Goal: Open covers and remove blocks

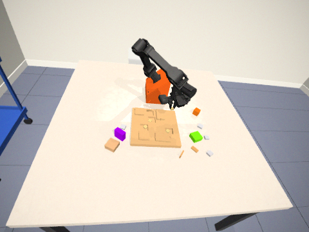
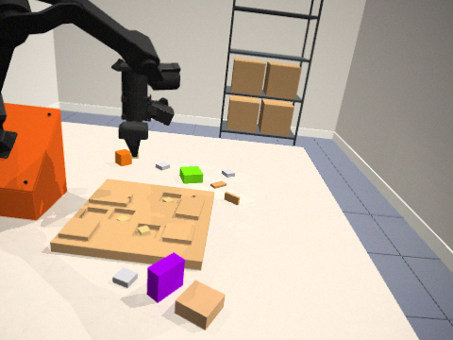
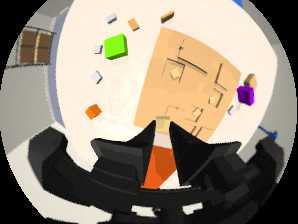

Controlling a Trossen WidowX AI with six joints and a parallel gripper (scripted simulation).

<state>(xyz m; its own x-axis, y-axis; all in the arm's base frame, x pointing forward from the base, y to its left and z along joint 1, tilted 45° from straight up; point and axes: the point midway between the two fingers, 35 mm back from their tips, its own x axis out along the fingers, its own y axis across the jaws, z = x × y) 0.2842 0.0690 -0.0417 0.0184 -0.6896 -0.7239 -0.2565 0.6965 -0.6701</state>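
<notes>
Right now the tan puzzle board is 110 mm to the right of my gripper tip, 100 mm below it and 50 mm ahead of it. The rest, counted from my gripper tip: green block (170 mm to the left, 120 mm ahead, 110 mm below); then grey piece (290 mm to the right, 120 mm below, 70 mm ahead); then orange block (220 mm to the left, 110 mm below, 100 mm behind).
</notes>
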